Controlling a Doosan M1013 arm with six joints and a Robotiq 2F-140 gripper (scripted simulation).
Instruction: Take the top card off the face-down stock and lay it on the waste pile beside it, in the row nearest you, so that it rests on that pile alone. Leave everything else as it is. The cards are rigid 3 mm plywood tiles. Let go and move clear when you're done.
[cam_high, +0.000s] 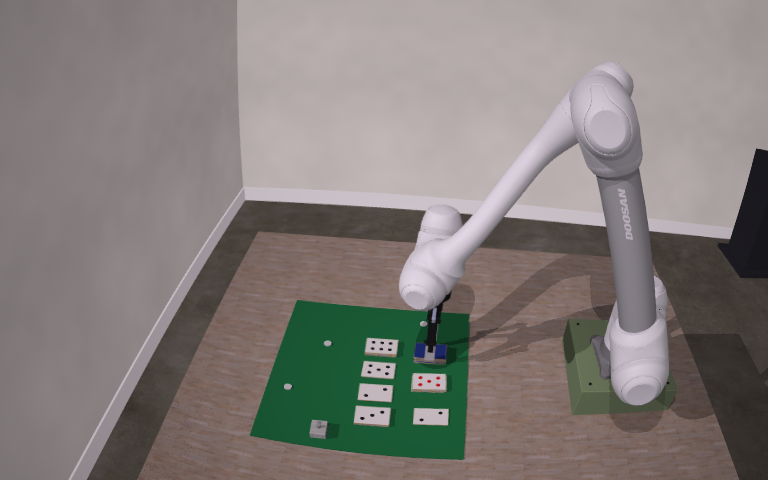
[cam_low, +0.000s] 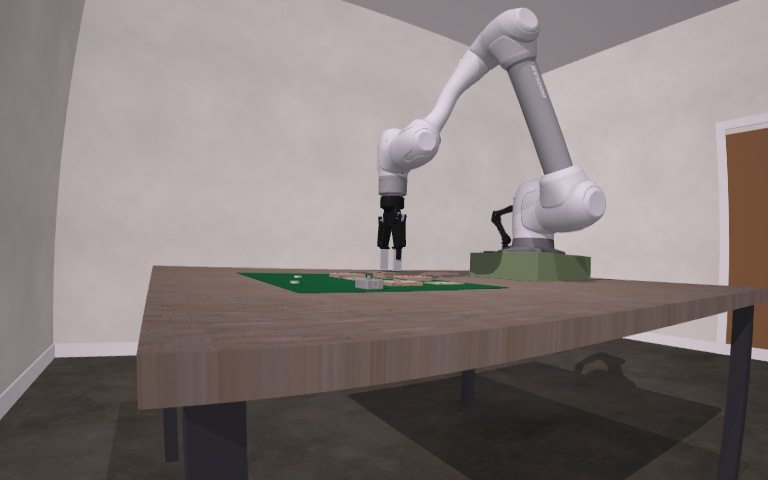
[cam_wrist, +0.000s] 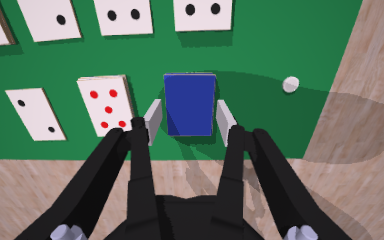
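Now: hand 1 cm past the two-pip card, 25 cm to the right of it and 5 cm above it. Round my hand: green mat (16 cm ahead, 8 cm to the left, 6 cm below); grey block (27 cm ahead, 32 cm to the left, 3 cm below).
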